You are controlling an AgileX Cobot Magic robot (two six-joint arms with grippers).
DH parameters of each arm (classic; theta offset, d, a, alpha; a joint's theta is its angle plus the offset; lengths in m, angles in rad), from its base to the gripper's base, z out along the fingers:
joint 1: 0 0.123 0 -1.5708
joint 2: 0.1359 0 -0.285 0
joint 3: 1.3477 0 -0.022 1.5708
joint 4: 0 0.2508 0 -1.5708
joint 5: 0 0 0.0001 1.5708
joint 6: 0 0.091 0 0
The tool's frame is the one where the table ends.
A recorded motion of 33 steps. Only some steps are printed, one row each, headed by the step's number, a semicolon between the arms.
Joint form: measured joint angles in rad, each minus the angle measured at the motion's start. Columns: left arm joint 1, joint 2, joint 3, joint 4, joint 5, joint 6; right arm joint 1, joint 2, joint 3, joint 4, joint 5, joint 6.
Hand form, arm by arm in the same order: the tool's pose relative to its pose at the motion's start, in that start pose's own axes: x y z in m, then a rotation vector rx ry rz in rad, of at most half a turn. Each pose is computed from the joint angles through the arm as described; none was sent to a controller.
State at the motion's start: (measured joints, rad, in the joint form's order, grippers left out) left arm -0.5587 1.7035 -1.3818 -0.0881 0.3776 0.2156; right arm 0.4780 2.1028 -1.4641 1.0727 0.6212 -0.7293
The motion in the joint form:
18: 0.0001 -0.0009 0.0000 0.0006 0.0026 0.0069; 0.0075 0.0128 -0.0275 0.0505 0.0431 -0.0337
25: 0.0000 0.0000 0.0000 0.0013 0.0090 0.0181; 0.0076 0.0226 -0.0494 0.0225 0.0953 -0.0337
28: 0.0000 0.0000 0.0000 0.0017 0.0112 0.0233; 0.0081 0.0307 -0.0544 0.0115 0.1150 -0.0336
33: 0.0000 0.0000 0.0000 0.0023 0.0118 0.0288; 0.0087 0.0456 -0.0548 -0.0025 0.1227 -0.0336
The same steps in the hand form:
18: 0.0000 0.0000 -0.0003 0.0001 0.0017 0.0074; -0.0033 0.0079 0.0031 -0.0585 0.0033 -0.0060
25: 0.0008 -0.0001 0.0000 0.0015 0.0089 0.0193; -0.0029 0.0103 0.0042 -0.0840 0.0429 -0.0357
28: 0.0010 -0.0002 0.0000 0.0019 0.0111 0.0249; -0.0009 0.0097 0.0064 -0.0918 0.0648 -0.0430
33: 0.0011 -0.0002 0.0000 0.0019 0.0117 0.0309; 0.0031 0.0061 0.0113 -0.0881 0.0885 -0.0464

